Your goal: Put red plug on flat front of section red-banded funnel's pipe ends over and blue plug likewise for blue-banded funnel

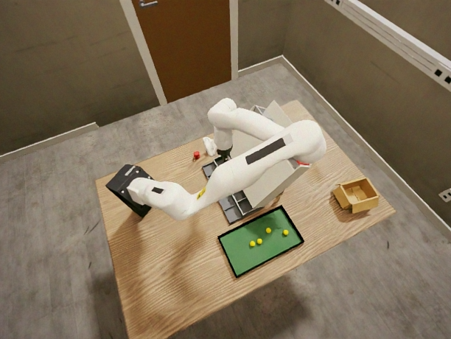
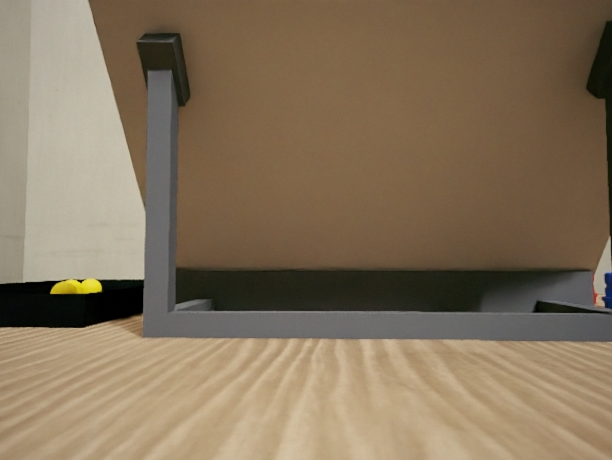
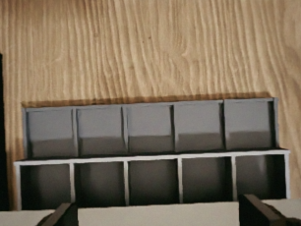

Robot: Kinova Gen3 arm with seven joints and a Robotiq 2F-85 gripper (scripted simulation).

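Now: hand 80 mm past the green marble tray, 320 mm to the left of it and 290 mm above it. From my hand the other things lie so: cardboard box: 440 mm ahead, 520 mm to the right, 260 mm below; then slanted cover: 140 mm ahead, 50 mm to the right, 90 mm below.
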